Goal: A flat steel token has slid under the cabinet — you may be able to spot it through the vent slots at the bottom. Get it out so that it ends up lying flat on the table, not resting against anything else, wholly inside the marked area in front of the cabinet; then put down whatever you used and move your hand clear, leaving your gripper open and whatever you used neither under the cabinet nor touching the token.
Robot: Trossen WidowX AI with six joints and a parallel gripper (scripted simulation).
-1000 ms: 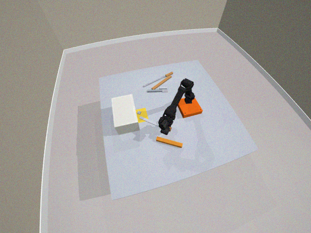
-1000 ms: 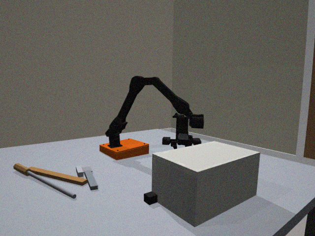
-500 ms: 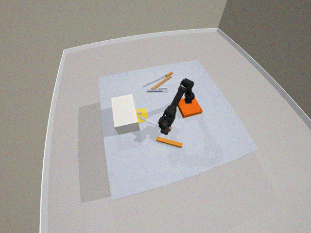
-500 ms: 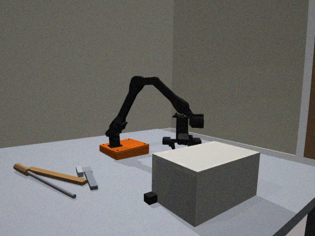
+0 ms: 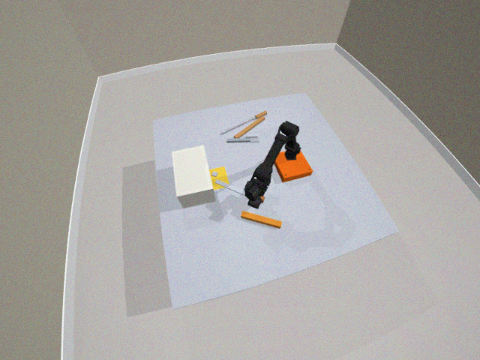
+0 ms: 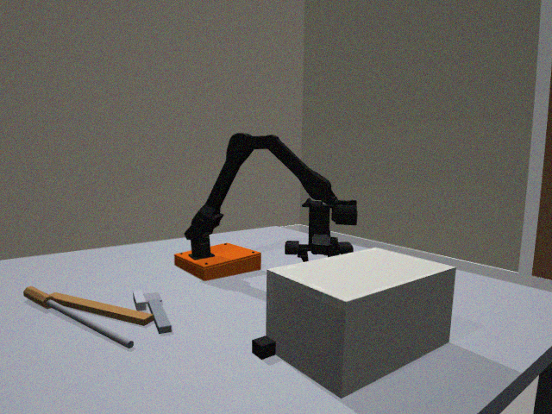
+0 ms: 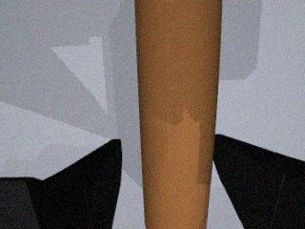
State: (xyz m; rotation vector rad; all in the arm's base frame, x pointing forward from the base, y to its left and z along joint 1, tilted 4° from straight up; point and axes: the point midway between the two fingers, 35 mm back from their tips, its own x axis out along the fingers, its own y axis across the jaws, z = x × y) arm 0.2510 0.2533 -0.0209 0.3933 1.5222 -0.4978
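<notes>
My gripper tip is now 1 cm short of the orange flat bar, 13 cm to the right of it and 1 cm below it. Round my gripper tip: small grey token (24 cm ahead, 20 cm to the right); then wooden stick (4 cm behind, 57 cm to the right).
</notes>
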